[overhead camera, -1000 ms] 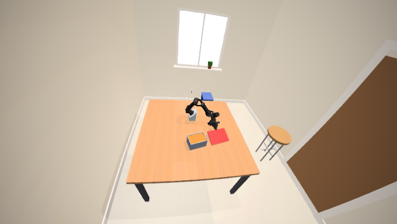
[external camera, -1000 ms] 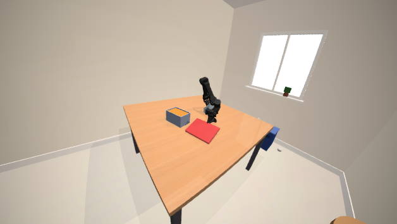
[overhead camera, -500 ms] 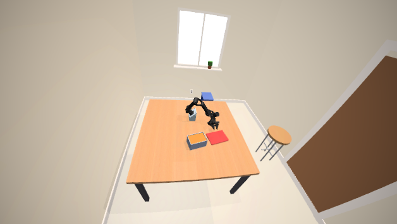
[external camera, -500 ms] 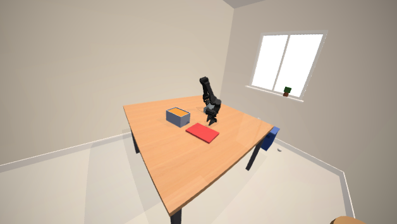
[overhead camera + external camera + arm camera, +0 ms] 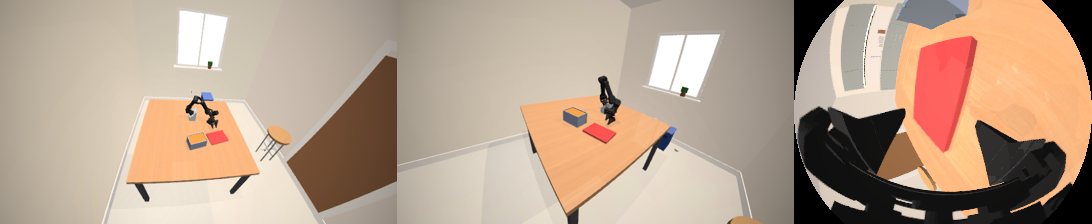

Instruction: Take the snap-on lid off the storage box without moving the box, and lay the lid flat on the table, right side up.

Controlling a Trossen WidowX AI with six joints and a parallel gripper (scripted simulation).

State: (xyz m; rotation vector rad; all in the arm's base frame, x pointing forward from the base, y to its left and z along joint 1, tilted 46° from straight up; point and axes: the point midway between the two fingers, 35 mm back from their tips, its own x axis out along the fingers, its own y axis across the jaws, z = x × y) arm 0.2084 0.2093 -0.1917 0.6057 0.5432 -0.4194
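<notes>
Right now the red lid is 100 mm ahead of my gripper tip, 50 mm below it and 30 mm to the left of it. The rest, counted from my gripper tip: storage box 230 mm to the right, 210 mm ahead, 10 mm below.
</notes>
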